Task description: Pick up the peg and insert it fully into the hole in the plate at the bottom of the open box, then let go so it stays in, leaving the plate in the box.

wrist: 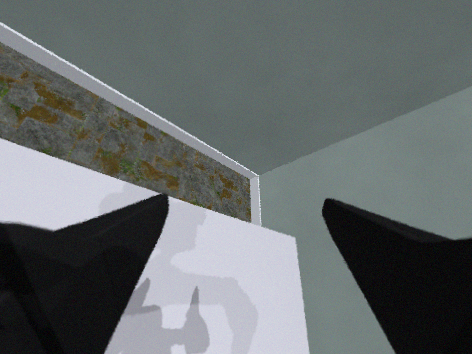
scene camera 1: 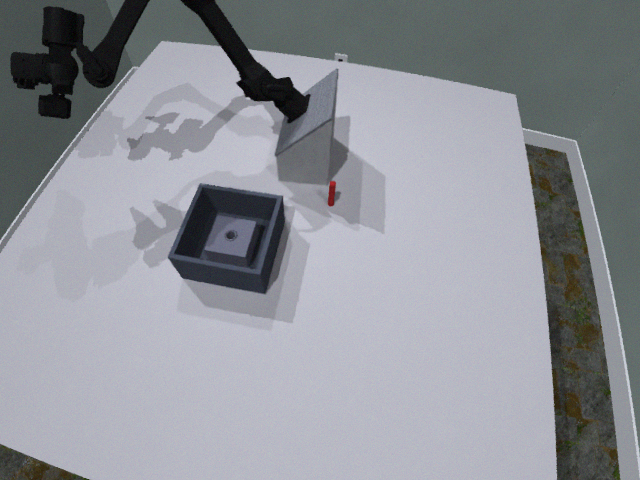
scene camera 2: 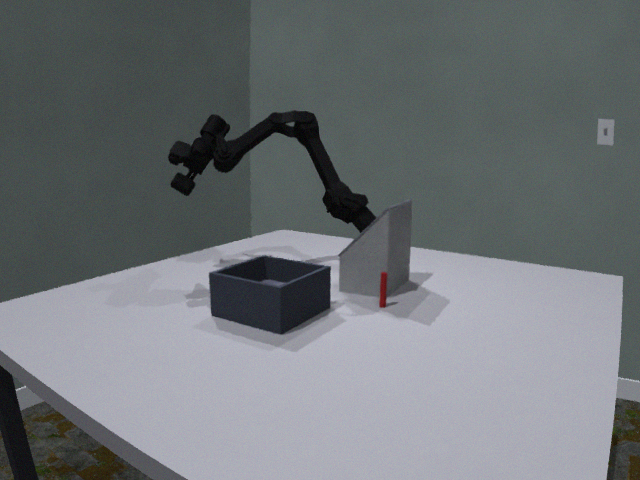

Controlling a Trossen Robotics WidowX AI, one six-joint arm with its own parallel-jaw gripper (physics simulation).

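Seen in the pictures: gripper, between the fingertips: (wrist: 246, 204) (scene camera 2: 191, 176); arm's base, origin of its link: (scene camera 1: 299, 109) (scene camera 2: 373, 230).
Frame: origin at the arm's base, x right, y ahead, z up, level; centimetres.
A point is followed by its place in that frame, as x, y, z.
The red peg (scene camera 1: 331, 193) {-10.5, 17.8, -8.7} (scene camera 2: 383, 289) {-10.8, 17.8, -9.5} stands upright on the white table, to the right of the box and close to the grey wedge's near corner. The dark blue-grey open box (scene camera 1: 222, 277) {8.9, 42.4, -8.9} (scene camera 2: 245, 302) {9.2, 42.4, -8.8} stands left of the peg. The light plate (scene camera 1: 218, 238) {11.9, 34.1, -8.1} lies inside on its bottom, with a round hole near the middle of its top. My gripper (wrist: 246, 204) {54.9, 9.6, 12.7} is open and empty, its black fingers wide apart. In both scene views it hangs high at the far left, well away from peg and box, with its fingertips hard to make out. Peg, box and plate do not show in the wrist view.
A grey wedge-shaped block (scene camera 1: 305, 160) {-3.3, 11.7, -5.3} (scene camera 2: 364, 263) {-3.1, 11.7, -5.8} with a sloped top carries the arm's base. It stands behind the peg, behind and right of the box. The white table (scene camera 1: 413, 310) {-31.2, 41.8, -13.8} (scene camera 2: 413, 387) {-30.2, 50.6, -13.9} (wrist: 275, 265) {52.6, -34.4, -13.9} has its far-left edge beneath the raised gripper. Walls rise beyond the table.
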